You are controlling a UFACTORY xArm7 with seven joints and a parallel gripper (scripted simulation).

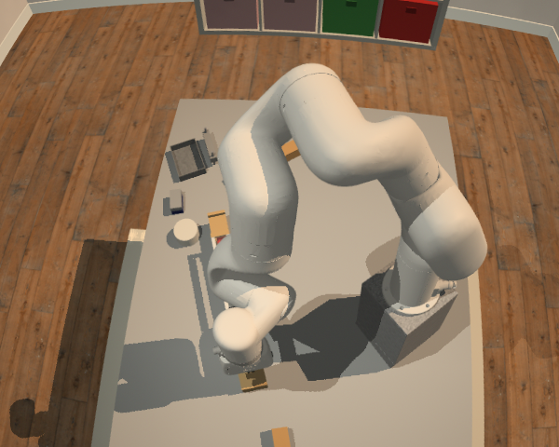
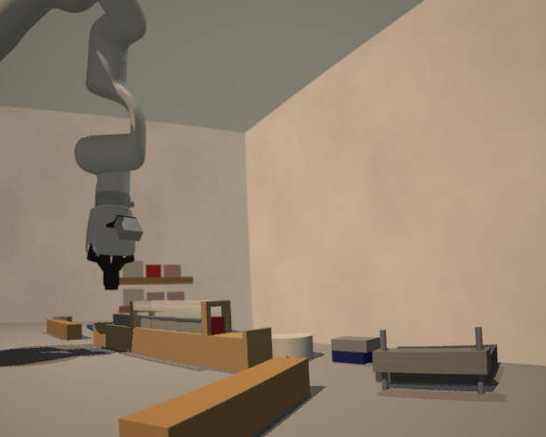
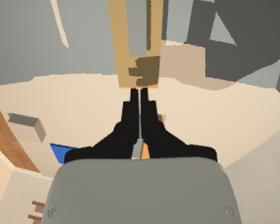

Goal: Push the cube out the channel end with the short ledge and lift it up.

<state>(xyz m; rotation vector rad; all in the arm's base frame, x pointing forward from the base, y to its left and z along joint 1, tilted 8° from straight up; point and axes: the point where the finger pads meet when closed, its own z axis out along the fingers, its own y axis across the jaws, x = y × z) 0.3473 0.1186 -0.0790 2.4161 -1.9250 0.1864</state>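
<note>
Right now my hand is 7 cm short of the red cube, 33 cm to the left of it and 8 cm above it. Round my hand: blue-and-grey box 21 cm ahead, 48 cm to the right, 12 cm below; then wooden beam 5 cm behind, 60 cm to the right, 12 cm below; then wooden channel 5 cm ahead, 23 cm to the right, 8 cm below.
</note>
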